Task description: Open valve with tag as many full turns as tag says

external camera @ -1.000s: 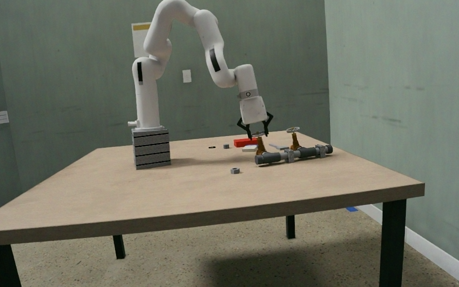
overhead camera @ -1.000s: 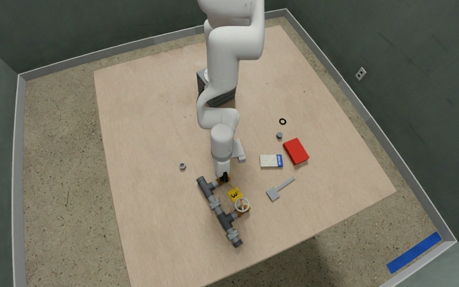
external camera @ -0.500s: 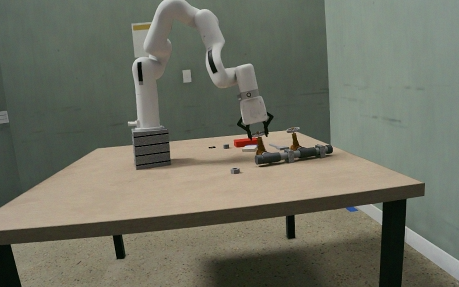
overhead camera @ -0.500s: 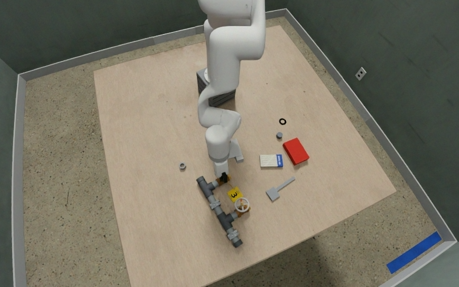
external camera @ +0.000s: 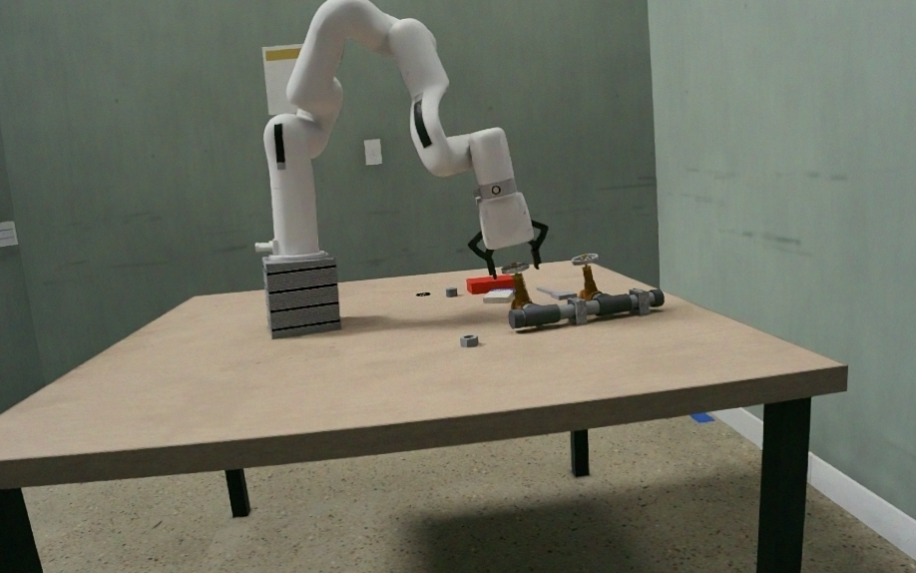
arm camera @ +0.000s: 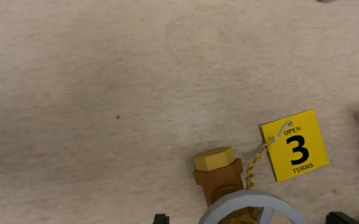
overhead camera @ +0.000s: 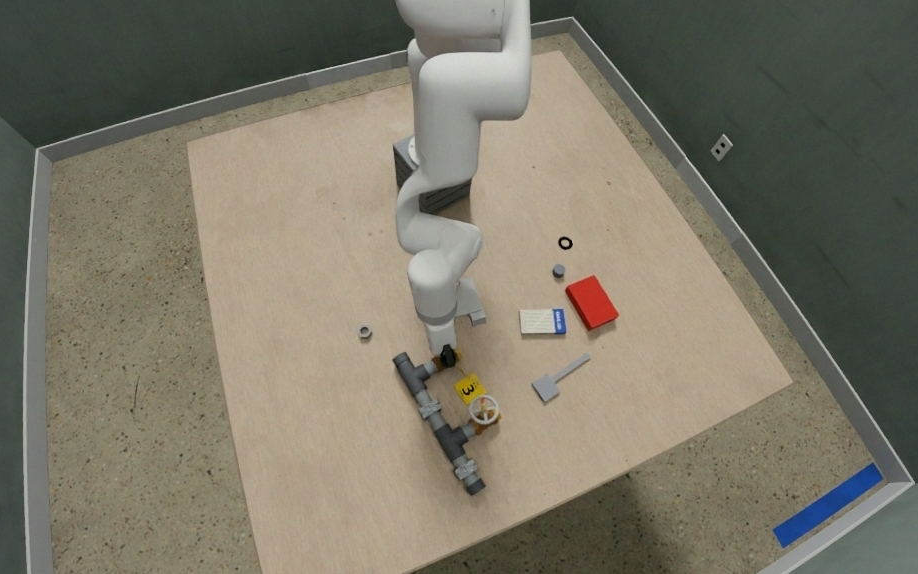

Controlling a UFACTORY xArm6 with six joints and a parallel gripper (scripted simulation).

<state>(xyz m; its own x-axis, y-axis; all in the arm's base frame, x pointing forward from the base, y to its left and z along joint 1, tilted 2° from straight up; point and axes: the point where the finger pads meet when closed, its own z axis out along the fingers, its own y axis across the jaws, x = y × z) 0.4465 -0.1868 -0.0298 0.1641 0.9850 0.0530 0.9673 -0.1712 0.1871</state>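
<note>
Now: the yellow tag 110 mm below my hand, 90 mm ahead of it and 40 mm to the left of it. Round my hand: grey scraper 220 mm to the left, 160 mm ahead, 110 mm below; then white card 260 mm to the left, 100 mm below, 30 mm ahead; then red block 390 mm to the left, 100 mm below, 40 mm ahead.
</note>
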